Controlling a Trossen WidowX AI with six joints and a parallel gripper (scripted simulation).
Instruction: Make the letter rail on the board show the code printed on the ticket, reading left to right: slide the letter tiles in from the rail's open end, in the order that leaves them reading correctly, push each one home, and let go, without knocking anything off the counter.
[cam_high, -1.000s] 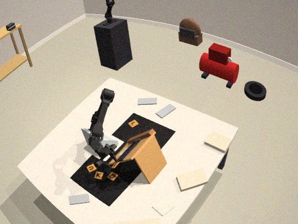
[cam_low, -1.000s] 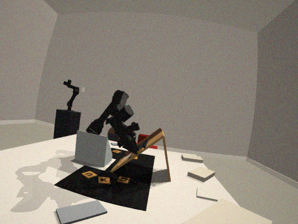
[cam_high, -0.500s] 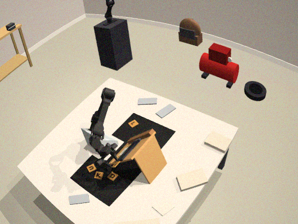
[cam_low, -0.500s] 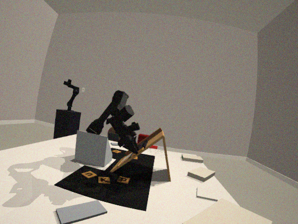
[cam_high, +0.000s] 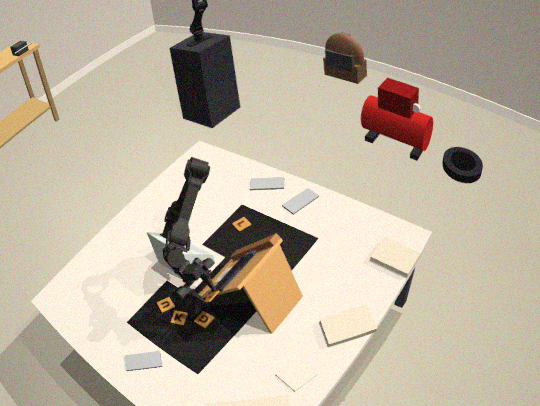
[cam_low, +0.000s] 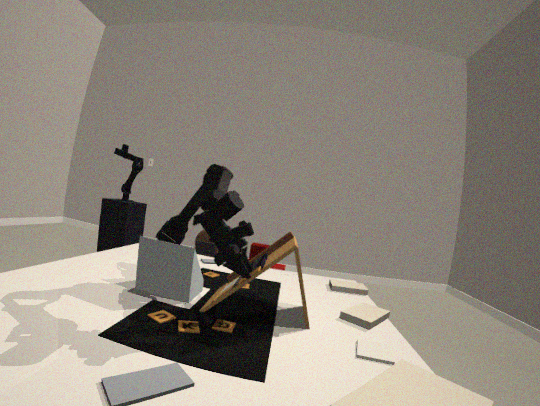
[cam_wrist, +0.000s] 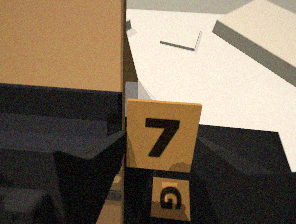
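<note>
The white ticket lies 150 mm to the left of my gripper tip, 80 mm below it and 80 mm behind it. Round my gripper tip: k tile: 150 mm below, 130 mm behind, 90 mm to the right; then 7 tile: right at my gripper tip; then g tile: 150 mm below, 50 mm behind, 30 mm to the right.
</note>
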